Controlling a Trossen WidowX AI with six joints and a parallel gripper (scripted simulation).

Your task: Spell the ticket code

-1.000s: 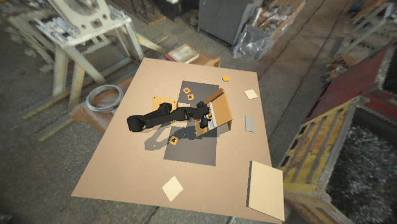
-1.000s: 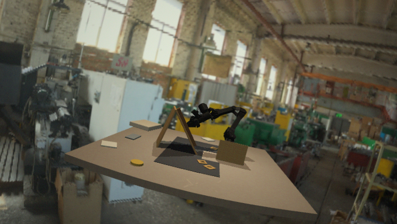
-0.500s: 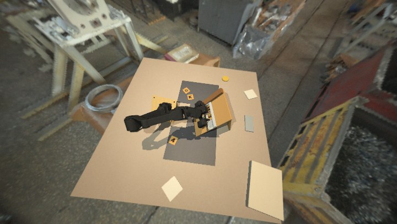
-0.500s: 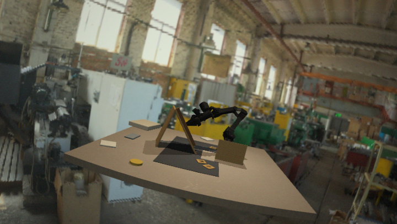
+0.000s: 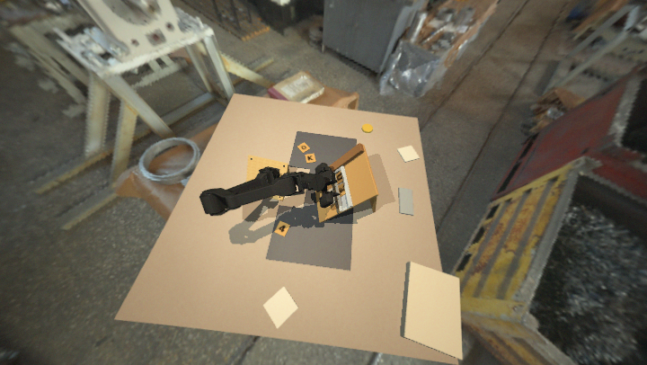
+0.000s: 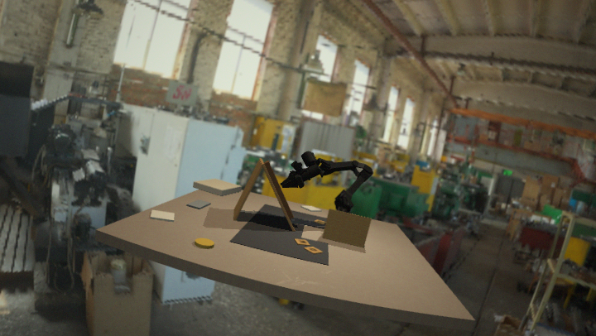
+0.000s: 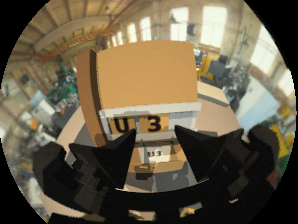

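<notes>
Right now my gripper tip is 20 mm short of the letter tile, 20 mm above it and 10 mm to the right of it. Round my gripper tip: orange tile marked u 70 mm to the left, 20 mm below; then white ticket 100 mm below, 30 mm behind, 10 mm to the right; then dark mat 180 mm below, 130 mm behind, 60 mm to the left.
</notes>
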